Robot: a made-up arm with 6 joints.
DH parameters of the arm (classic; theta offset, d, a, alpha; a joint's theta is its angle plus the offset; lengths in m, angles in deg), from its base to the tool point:
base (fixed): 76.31 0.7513 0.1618 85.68
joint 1: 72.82 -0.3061 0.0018 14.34
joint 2: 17.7 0.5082 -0.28 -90
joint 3: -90 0.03 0.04 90
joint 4: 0 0.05 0.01 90
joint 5: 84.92 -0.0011 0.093 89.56
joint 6: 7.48 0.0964 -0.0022 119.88
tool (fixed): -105.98 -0.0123 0 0
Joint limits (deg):
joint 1: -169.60..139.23
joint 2: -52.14..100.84
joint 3: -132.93..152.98
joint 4: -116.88..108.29
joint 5: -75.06..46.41
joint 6: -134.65..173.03
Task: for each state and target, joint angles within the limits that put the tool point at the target. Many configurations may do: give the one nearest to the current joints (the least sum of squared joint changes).
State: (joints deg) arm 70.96 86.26 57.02 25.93 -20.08 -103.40
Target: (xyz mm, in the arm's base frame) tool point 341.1 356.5 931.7
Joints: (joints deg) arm 63.11 83.17 72.64 30.15 -34.18 -103.61
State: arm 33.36 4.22 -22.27 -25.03 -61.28 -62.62
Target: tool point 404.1 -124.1 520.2
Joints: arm -9.40 -48.78 -19.74 1.30 -40.86 -67.53
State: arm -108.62 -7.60 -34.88 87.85 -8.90 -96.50
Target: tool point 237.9 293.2 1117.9
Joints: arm -169.33 -33.94 -42.08 83.93 5.00 -96.78
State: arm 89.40 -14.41 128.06 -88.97 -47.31 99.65
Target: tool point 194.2 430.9 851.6
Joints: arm 79.00 -10.95 138.32 -75.75 -61.52 100.62
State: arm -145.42 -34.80 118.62 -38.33 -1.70 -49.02
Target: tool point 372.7 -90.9 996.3
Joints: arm -146.76 -38.85 69.22 -37.63 29.45 -54.05
